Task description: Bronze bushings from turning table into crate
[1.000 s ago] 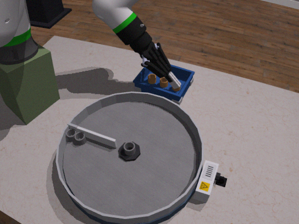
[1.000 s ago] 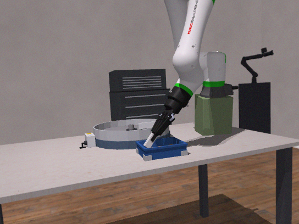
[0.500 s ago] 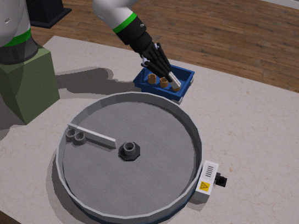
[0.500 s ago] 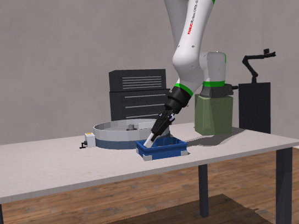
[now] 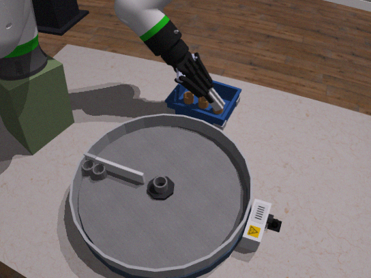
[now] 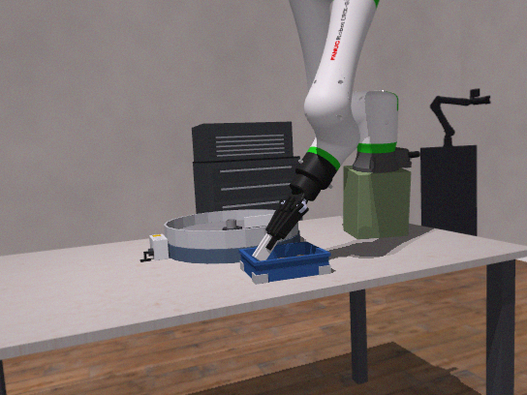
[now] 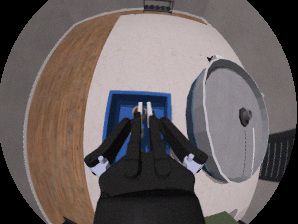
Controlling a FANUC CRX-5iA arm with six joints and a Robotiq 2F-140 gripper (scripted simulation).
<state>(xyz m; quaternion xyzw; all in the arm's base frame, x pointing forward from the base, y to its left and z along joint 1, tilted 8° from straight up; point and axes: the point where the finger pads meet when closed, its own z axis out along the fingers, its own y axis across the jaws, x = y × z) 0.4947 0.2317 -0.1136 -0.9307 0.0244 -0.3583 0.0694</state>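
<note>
My hand is 4 cm past the blue crate, 3 cm above it and 2 cm to the right of it. From my hand the other things lie so: grey turning table (33 cm to the right, 2 cm behind, 1 cm below).
</note>
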